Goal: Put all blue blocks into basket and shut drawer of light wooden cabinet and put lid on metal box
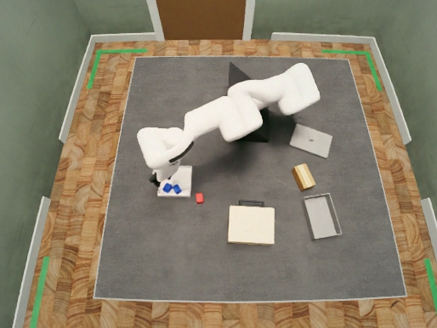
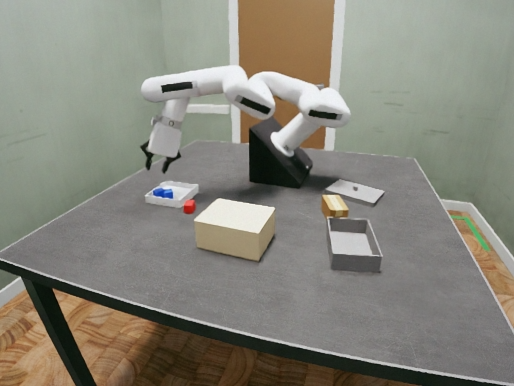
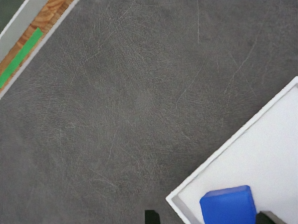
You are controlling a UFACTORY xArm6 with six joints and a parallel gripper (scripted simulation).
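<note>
Now: the flat lid 690 mm to the left of my hand, 230 mm behind it and 120 mm below it. From my hand the other things lie so: white basket: 120 mm below, 30 mm to the left, 30 mm behind; light wooden cabinet: 360 mm to the left, 170 mm ahead, 90 mm below; brown cardboard box: 620 mm to the left, 100 mm below, 40 mm behind.
</note>
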